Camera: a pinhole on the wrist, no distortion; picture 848 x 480 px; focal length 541.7 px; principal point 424.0 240.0 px. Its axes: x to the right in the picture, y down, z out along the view. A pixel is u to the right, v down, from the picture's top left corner.
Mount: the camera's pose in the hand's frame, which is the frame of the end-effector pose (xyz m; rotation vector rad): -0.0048 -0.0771 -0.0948 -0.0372 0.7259 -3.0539
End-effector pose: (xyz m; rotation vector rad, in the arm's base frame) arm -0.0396 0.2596 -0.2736 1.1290 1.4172 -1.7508
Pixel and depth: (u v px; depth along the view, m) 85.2 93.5 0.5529
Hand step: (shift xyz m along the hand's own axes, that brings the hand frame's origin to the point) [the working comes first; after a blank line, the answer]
In the camera's frame: -0.3458 -0.1495 0.5529

0.3544 -0.1896 0.4583
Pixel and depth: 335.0 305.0 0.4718
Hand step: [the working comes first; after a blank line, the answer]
In the camera's frame: -0.0775 0.0566 0.4718

0.0837 -0.3393 0.2992
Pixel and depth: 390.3 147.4 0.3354
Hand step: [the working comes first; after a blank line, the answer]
In the camera's frame: -0.0209 -0.0573 0.3354

0.0242 -0.1766 0.2300
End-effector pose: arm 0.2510 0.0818 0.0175 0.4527 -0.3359 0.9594
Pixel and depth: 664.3 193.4 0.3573
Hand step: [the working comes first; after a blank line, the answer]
In the camera's frame: 0.1585 -0.0307 0.3573

-0.1547 -0.2116 0.2416
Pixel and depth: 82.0 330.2 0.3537
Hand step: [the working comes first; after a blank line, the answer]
In the camera's frame: -0.2233 0.0589 0.3537

0.2266 -0.2871 0.1895
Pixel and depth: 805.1 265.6 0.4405
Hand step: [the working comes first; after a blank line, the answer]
In the camera's frame: 0.3099 0.0208 0.4405

-0.3043 -0.2963 0.2961
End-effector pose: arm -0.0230 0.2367 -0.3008 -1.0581 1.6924 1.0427
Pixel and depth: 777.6 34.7 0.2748
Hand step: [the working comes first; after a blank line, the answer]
In the camera's frame: 0.1794 -0.1041 0.2748

-0.1773 -0.1091 0.2014
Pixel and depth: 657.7 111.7 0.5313
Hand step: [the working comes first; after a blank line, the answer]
In the camera's frame: 0.2292 -0.1258 0.5313

-0.2210 -0.2055 0.4413
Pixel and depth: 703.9 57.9 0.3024
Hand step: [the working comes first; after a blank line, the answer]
In the camera's frame: 0.1563 -0.1017 0.3024

-0.1535 -0.1236 0.2244
